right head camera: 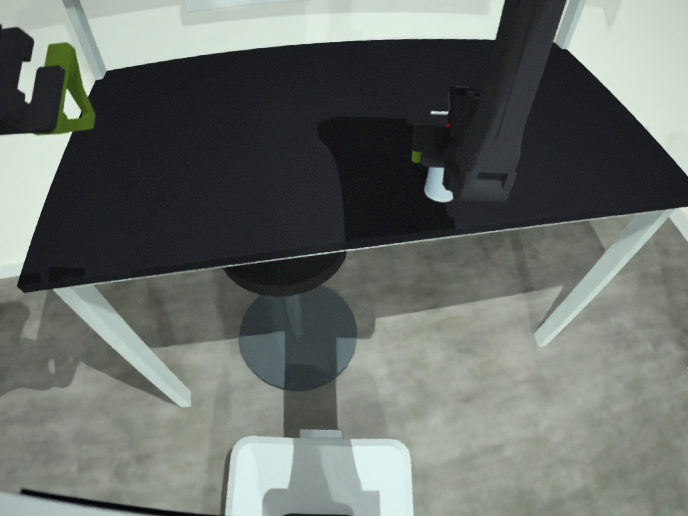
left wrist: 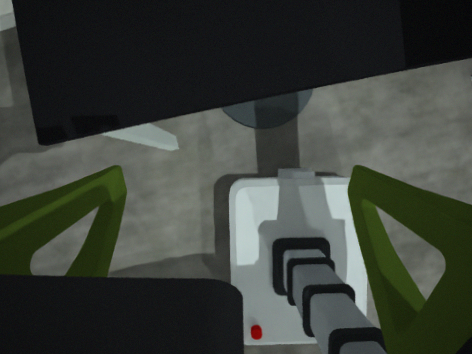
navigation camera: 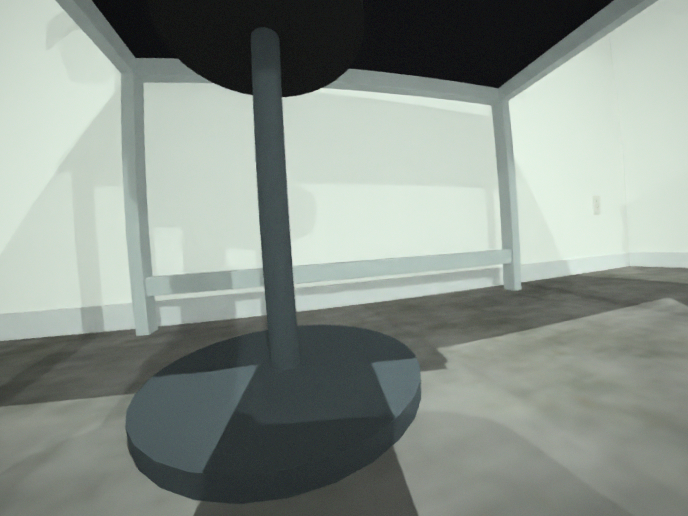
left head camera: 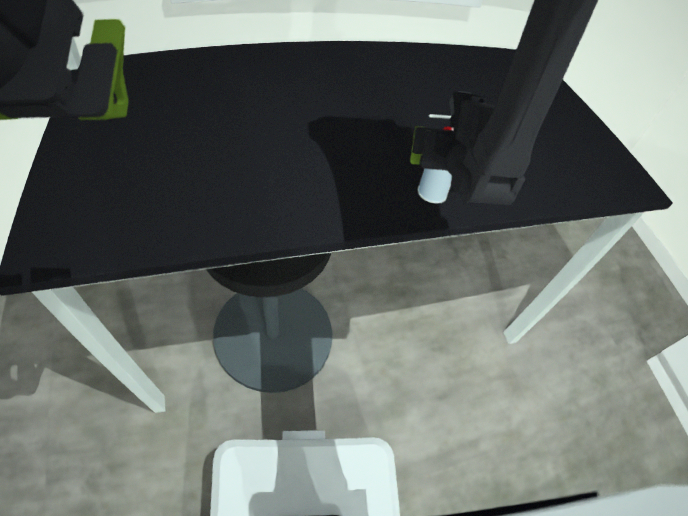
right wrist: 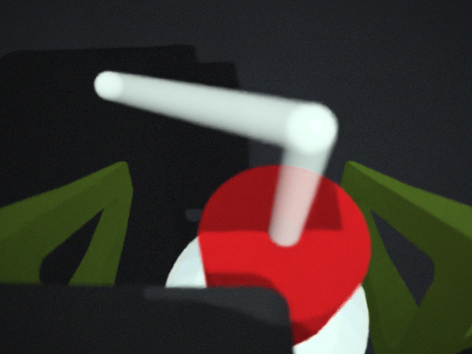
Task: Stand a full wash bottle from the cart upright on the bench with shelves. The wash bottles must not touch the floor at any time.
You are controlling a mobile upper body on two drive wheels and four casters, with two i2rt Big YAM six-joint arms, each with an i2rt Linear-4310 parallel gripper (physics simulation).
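Observation:
A white wash bottle (left head camera: 435, 184) with a red cap and a bent white nozzle stands on the black bench top (left head camera: 222, 155), at its right side near the front edge. It also shows in the right head view (right head camera: 437, 185). My right gripper (left head camera: 436, 164) is above it, open, with its green fingers apart on either side of the red cap (right wrist: 284, 244). The fingers do not press on the bottle in the right wrist view (right wrist: 236, 171). My left gripper (left head camera: 105, 67) is open and empty, high at the bench's far left corner. Its wrist view shows the fingers spread wide (left wrist: 234, 173).
A round stool (left head camera: 271, 333) with a dark seat and a grey disc base stands under the bench's front edge. White bench legs (left head camera: 566, 277) stand at the corners. My white base (left head camera: 304, 477) is on the grey floor in front. A white wall lies behind the bench.

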